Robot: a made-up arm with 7 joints.
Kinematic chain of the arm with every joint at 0, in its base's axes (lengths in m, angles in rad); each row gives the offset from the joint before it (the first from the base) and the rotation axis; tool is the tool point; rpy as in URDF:
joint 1: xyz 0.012 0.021 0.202 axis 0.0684 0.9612 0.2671
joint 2: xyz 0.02 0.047 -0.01 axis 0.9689 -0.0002 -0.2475
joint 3: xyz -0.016 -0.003 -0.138 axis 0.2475 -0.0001 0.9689
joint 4: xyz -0.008 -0.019 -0.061 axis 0.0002 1 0
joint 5: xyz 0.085 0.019 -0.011 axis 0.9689 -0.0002 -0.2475
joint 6: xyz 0.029 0.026 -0.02 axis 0.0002 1 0
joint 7: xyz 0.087 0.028 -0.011 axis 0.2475 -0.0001 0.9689
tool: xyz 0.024 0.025 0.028 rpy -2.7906 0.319 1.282
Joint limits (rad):
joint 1: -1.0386..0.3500
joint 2: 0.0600..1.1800
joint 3: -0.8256..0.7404
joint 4: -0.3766..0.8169
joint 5: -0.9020..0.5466
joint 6: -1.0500..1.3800
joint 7: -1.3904..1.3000
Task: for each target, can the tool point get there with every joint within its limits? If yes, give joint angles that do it. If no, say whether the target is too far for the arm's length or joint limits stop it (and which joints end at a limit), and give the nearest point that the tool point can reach.
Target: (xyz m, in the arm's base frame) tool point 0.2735 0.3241 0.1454
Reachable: yes | joints -0.6732 0.5407 0.5766 0.4465 -0.3894 -0.1970 0.0983
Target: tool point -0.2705 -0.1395 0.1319
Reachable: no: joint limits stop it (at a limit: joint 1, joint 2, joint 3, joint 4, joint 5, joint 6, joint 7) | nearest point -0.1814 -0.0046 -0.1575 | short by 0.331 m
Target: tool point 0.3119 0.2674 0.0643
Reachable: yes | joints -0.4509 0.3889 0.4203 0.2255 -0.2341 0.2462 -0.7841
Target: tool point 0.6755 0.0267 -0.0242
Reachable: no: too far | nearest point 0.4417 0.0451 0.0367 | short by 0.242 m
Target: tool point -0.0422 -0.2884 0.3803
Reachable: no: joint limits stop it (at a limit: joint 1, joint 2, joint 3, joint 4, joint 5) | nearest point 0.1351 -0.0971 0.2712 | short by 0.283 m
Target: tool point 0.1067 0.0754 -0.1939
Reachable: yes | joints 0.2066 0.2446 -0.6753 0.4761 0.1787 0.4235 -0.2224
